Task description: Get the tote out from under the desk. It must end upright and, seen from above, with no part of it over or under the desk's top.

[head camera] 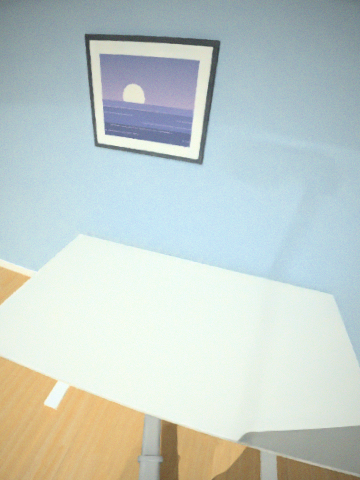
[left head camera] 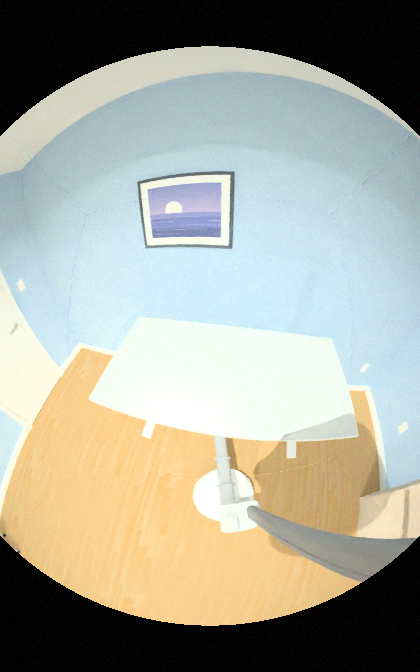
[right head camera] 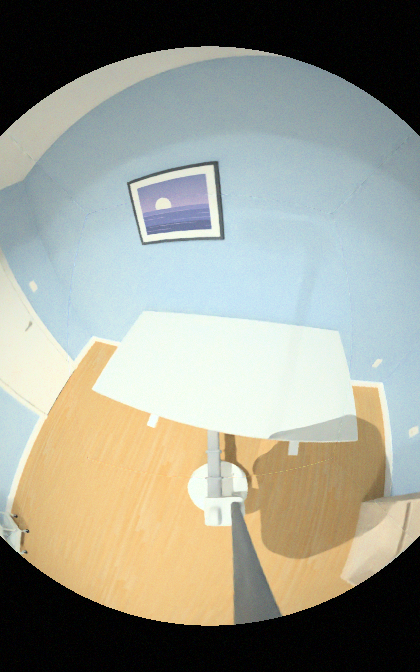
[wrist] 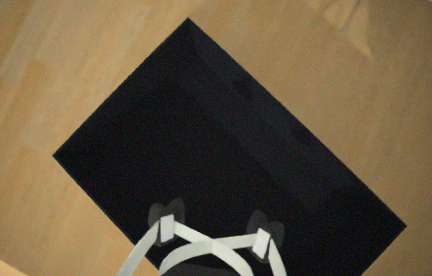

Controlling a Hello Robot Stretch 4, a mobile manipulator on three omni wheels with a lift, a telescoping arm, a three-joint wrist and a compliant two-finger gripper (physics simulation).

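Places are measured from the robot's base along level axes (x ahead, y up, z right), in metres.
Pixels of known places: gripper, fingertip midpoint: (wrist: 216,219).
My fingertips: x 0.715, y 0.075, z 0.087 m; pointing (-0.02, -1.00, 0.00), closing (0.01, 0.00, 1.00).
Note:
Behind a point stands the place of what it marks.
The tote (wrist: 200,130) {x 0.805, y -0.024, z 0.047 m} is a black, open-topped rectangular bin on the wooden floor in the wrist view. It looks upright and sits turned at an angle. My gripper (wrist: 216,219) {x 0.715, y 0.075, z 0.087 m} is open, seen over the tote's near long side, with its two fingertips apart and nothing seen between them. How high the fingertips are above the tote's rim is hard to tell. The white desk (head camera: 190,330) {x 0.617, y 0.692, z 0.134 m} (left head camera: 230,380) {x 0.611, y 0.693, z 0.083 m} (right head camera: 235,370) {x 0.625, y 0.693, z 0.148 m} stands against the blue wall. Its top hides the tote and the gripper in the head views. My arm reaches under the desk's front edge.
White desk feet (head camera: 57,395) (left head camera: 291,449) (right head camera: 293,448) stick out at the desk's front. A beige piece of furniture (left head camera: 382,515) {x -0.817, y 0.073, z 1.355 m} (right head camera: 380,530) stands at the right. A door (left head camera: 20,350) {x 0.990, y 0.653, z -1.954 m} (right head camera: 30,345) {x 0.948, y 0.709, z -1.966 m} is at the left. A framed picture (head camera: 150,100) {x 1.168, y 1.466, z -0.100 m} hangs above the desk.

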